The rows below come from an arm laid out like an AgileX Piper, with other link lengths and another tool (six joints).
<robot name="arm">
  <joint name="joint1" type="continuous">
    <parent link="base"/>
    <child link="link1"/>
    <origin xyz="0 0 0.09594" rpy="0 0 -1.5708"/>
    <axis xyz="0 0 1"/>
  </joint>
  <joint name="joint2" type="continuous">
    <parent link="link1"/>
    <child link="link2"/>
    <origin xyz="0 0 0" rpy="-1.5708 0 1.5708"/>
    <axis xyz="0 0 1"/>
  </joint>
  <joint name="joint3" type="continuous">
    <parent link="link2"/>
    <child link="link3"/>
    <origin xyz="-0.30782 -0.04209 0" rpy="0 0 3.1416"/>
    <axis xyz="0 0 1"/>
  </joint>
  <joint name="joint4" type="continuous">
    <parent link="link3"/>
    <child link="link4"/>
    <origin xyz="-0.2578 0.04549 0" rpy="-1.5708 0 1.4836"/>
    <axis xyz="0 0 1"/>
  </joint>
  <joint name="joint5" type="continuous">
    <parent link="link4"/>
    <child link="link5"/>
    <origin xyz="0 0 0" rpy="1.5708 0 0"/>
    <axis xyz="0 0 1"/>
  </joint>
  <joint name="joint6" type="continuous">
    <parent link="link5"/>
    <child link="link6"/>
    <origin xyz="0 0.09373 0" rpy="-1.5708 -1.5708 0"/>
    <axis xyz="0 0 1"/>
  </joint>
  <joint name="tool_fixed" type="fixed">
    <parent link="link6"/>
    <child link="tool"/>
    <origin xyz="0.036 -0.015 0.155" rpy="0.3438 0 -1.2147"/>
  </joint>
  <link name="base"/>
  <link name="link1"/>
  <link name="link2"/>
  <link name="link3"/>
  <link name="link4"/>
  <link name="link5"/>
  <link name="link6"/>
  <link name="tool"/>
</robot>
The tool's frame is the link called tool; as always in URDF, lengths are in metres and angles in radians. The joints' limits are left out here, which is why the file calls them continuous.
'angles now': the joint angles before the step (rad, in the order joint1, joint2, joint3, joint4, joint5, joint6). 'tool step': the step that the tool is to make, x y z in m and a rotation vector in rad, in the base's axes. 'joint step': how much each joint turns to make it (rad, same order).
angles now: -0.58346 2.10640 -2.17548 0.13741 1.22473 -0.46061
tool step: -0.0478 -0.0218 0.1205 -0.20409 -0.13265 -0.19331
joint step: 0.00013 -0.23038 -0.01231 -0.20303 0.01291 0.16915
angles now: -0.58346 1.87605 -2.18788 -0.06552 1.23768 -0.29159
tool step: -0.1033 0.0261 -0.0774 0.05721 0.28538 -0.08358
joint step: -0.00309 -0.22333 0.50010 -0.14379 -0.00001 0.05265
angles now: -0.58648 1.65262 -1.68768 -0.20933 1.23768 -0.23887
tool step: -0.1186 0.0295 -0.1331 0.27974 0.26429 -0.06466
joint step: -0.19562 -0.04557 0.50376 0.08296 -0.09683 -0.12692
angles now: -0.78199 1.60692 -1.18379 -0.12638 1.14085 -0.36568
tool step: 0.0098 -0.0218 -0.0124 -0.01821 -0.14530 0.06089
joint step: -0.10492 -0.00136 0.05910 0.13317 -0.18045 -0.20553
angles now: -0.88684 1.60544 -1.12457 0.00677 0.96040 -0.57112
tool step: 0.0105 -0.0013 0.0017 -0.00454 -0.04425 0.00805
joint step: -0.00236 0.00009 -0.00015 0.04136 -0.03078 -0.02780
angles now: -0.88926 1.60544 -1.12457 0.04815 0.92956 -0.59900
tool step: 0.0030 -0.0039 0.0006 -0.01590 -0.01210 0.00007
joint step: 0.00008 -0.00006 0.00016 -0.00002 -0.02007 -0.00090
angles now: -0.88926 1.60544 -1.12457 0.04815 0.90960 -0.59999
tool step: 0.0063 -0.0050 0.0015 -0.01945 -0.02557 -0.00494
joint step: 0.00019 -0.00007 -0.00011 0.00884 -0.03109 0.00024
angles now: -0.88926 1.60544 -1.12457 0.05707 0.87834 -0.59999
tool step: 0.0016 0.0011 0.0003 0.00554 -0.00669 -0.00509
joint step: 0.00006 0.00000 -0.00002 0.00881 0.00002 0.00186
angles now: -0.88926 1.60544 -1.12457 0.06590 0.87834 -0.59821
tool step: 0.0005 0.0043 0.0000 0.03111 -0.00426 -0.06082
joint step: -0.00008 0.00000 -0.00017 0.00482 0.01837 0.06276
